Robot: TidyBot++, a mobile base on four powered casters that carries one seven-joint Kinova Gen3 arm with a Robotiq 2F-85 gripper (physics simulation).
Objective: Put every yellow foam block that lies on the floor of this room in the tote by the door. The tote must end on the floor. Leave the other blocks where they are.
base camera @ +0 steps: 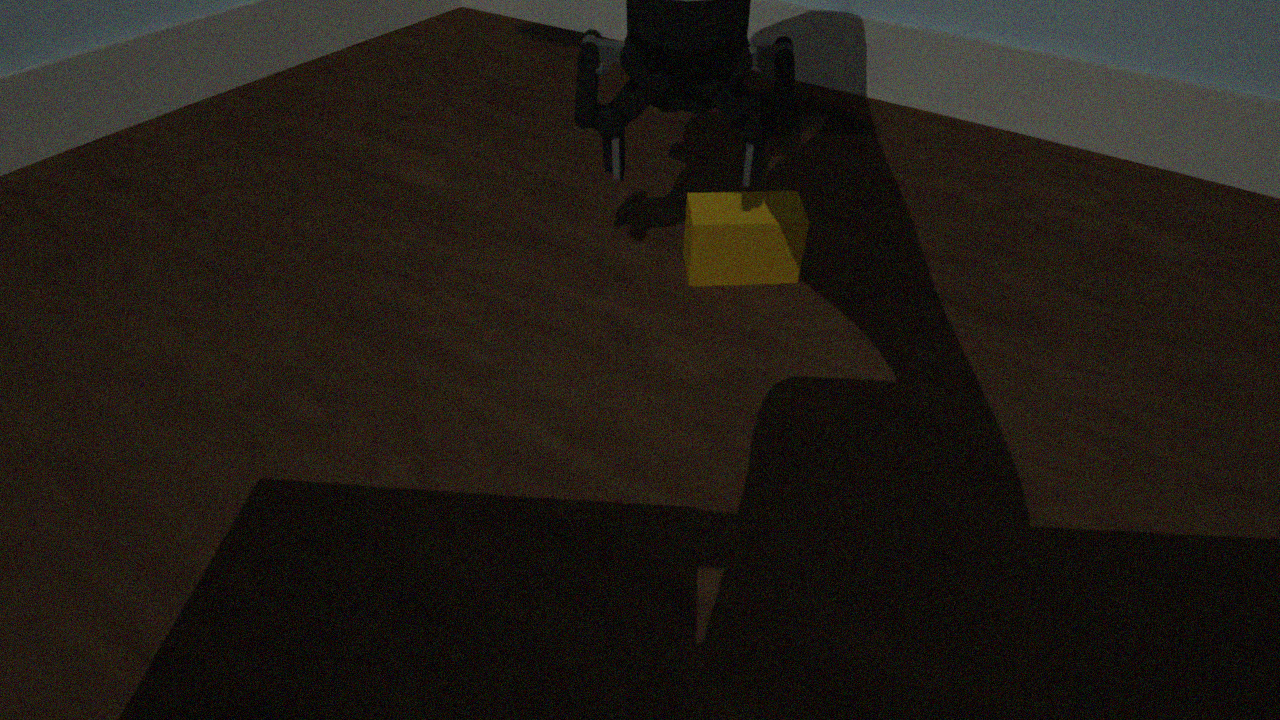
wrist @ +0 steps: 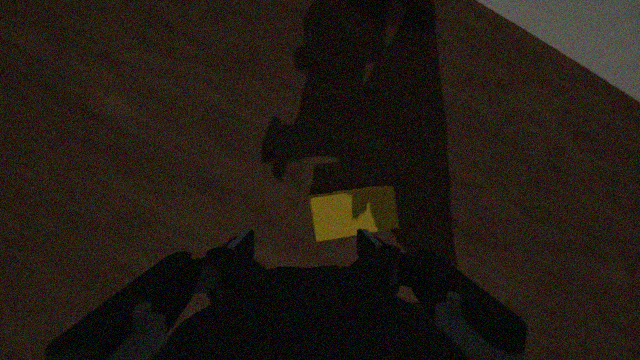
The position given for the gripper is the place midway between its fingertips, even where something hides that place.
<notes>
In view: the gripper (base camera: 681, 177) and a yellow foam block (base camera: 731, 238).
The gripper also shows in the wrist view (wrist: 306, 241).
</notes>
